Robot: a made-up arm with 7 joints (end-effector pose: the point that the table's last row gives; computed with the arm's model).
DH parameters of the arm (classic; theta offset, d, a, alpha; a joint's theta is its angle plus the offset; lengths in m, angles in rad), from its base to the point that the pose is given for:
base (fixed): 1.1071 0 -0.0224 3.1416
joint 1: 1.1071 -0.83 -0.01 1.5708
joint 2: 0 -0.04 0 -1.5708
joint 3: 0 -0.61 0.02 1.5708
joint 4: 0 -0.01 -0.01 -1.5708
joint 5: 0 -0.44 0.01 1.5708
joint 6: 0 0.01 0 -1.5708
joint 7: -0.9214 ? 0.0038 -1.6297
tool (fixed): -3.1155 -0.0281 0 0
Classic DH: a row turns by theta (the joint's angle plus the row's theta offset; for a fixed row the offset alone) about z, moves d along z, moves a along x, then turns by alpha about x.
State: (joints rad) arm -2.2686 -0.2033 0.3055 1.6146 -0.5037 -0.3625 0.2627
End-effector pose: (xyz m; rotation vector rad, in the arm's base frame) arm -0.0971 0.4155 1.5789 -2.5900 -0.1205 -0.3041
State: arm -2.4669 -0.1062 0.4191 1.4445 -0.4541 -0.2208 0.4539
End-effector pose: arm -0.1844 0.4509 1.6095 -2.4977 -0.2784 -0.6145
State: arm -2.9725 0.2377 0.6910 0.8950 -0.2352 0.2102 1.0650
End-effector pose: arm -0.5336 0.3842 1.6531 -1.6329 -0.4655 -1.5700
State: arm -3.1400 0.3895 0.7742 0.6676 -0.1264 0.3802 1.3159
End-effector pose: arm -0.6671 0.2771 1.6436 -1.1274 -0.3666 -1.8188
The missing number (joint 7, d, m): -0.1217
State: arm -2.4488 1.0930 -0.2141 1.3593 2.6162 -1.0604 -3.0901
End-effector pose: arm -0.7098 0.4109 0.6769 0.8662 1.3640 0.5070
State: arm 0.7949 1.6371 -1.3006 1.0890 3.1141 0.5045 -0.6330
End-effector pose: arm 0.9198 -0.3597 0.6142 1.0907 -1.0078 1.0204
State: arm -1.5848 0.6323 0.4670 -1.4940 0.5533 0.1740 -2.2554
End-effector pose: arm -0.1754 -0.0452 1.6540 -0.9220 -1.0246 0.1608
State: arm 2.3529 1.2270 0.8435 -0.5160 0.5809 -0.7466 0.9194
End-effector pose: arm -0.5153 -0.8274 1.3183 -0.4574 0.4143 0.4130
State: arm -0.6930 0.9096 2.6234 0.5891 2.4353 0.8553 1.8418
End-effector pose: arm 0.5553 0.3676 1.6858 -1.4917 0.8979 -2.2319
